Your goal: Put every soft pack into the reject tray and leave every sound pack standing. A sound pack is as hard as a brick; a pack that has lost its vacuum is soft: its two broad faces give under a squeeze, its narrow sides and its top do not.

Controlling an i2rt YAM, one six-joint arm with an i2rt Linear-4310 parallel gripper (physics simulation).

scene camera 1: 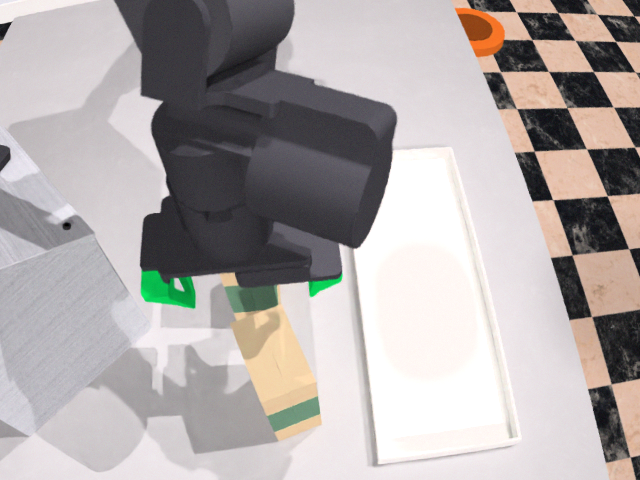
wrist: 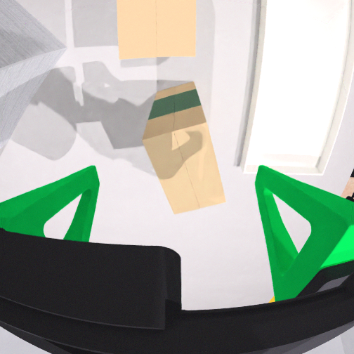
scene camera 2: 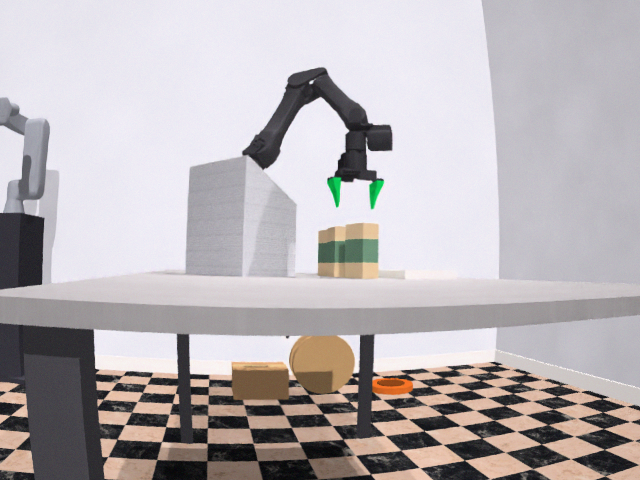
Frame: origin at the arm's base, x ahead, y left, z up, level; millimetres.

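Seen in the pictures: gripper, fingertip midpoint: (scene camera 1: 251,295) (scene camera 2: 355,208); arm's base, link origin: (scene camera 2: 242,185).
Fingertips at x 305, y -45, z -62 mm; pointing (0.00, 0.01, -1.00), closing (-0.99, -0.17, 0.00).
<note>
Offsets run from my fingertips to a thing's middle. Level surfaces: height alone.
Two upright cream packs with green bands stand left of the white reject tray @[174 mm down, 160 mm ahead, 113 mm left] (scene camera 1: 429,310) (scene camera 2: 429,274) (wrist: 305,85). The near pack @[115 mm down, 14 mm ahead, 30 mm right] (scene camera 1: 276,356) (scene camera 2: 361,250) (wrist: 182,165) stands at an angle. The far pack @[114 mm down, 42 mm back, 94 mm left] (scene camera 1: 250,299) (scene camera 2: 336,251) (wrist: 156,30) is partly hidden under the arm in scene camera 1 and cut off at the wrist view's top. My gripper (scene camera 1: 252,299) (scene camera 2: 354,207) (wrist: 176,173) is wide open, its fingers apart and empty, above the height of both packs. In the wrist view the near pack shows between the fingertips. The tray looks empty. Softness cannot be seen.
A large grey block (scene camera 1: 62,330) (scene camera 2: 217,219) (wrist: 25,60) stands left of the packs, its corner towards them. The arm casts shadows on the table @[185 mm down] (scene camera 1: 330,444) (scene camera 2: 454,294). An orange ring (scene camera 1: 495,43) (scene camera 2: 406,386) and a cardboard box (scene camera 2: 260,382) lie on the floor.
</note>
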